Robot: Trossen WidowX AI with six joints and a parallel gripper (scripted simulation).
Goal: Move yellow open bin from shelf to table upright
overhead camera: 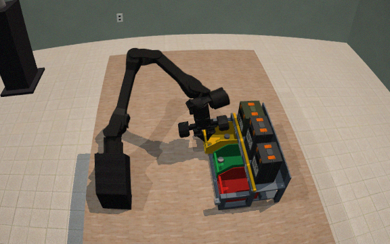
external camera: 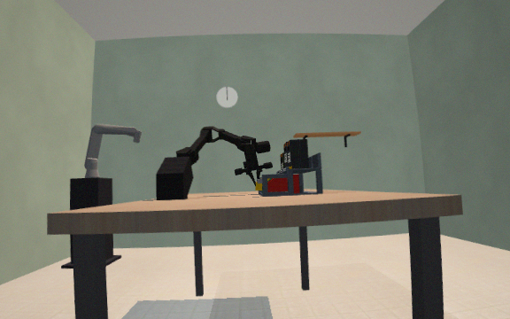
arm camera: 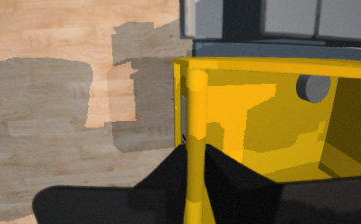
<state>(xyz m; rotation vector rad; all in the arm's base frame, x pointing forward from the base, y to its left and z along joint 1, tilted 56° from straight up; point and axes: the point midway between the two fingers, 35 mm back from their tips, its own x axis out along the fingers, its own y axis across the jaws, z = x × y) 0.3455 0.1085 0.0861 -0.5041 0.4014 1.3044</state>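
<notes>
Now: the yellow bin 70 mm ahead of my hand and 20 mm below it. Round my hand: red bin (220 mm to the right, 100 mm ahead, 30 mm below); yellow rail (130 mm ahead, 110 mm to the right, 30 mm above); green bin (110 mm to the right, 100 mm ahead, 30 mm below).
</notes>
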